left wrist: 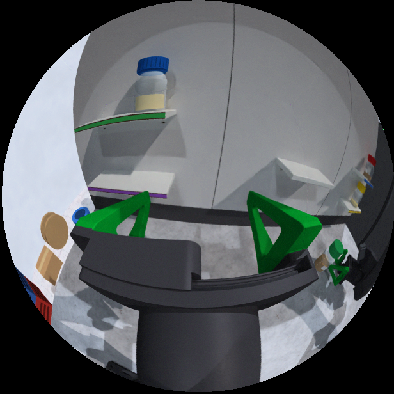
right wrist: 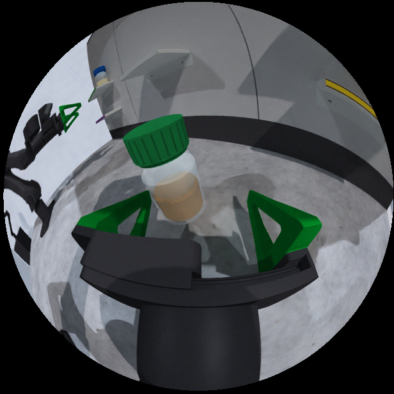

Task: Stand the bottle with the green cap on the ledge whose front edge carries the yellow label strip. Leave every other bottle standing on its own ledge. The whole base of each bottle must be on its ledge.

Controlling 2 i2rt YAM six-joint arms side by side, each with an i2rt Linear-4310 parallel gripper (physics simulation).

Scene:
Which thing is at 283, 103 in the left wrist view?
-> A grey wall panel.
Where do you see a purple-strip ledge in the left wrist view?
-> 152, 181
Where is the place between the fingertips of my left gripper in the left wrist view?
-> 198, 196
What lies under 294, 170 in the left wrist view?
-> A white ledge.

